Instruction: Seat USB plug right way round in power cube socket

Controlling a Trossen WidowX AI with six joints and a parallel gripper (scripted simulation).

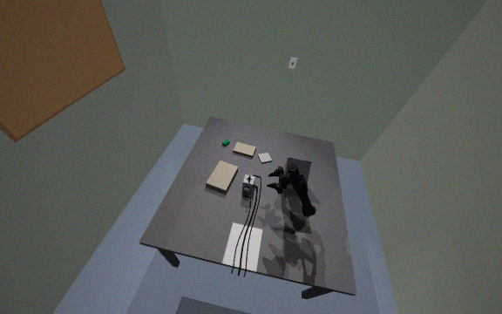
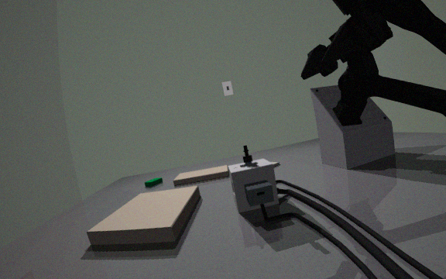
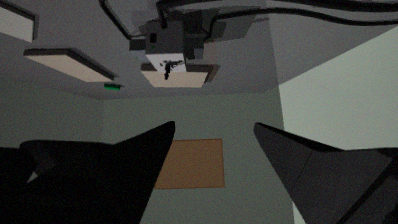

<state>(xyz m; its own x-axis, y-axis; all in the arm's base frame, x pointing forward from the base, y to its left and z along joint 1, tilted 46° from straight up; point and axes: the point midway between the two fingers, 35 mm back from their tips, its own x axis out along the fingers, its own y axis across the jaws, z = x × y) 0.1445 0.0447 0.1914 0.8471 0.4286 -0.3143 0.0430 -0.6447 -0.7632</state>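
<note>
The black USB plug lies 130 mm ahead of my gripper tip, 80 mm to the right of it and 130 mm below it. From my gripper tip the other things lie so: green block 430 mm ahead, 460 mm to the right, 210 mm below; tan slab 340 mm ahead, 100 mm to the right, 210 mm below.
</note>
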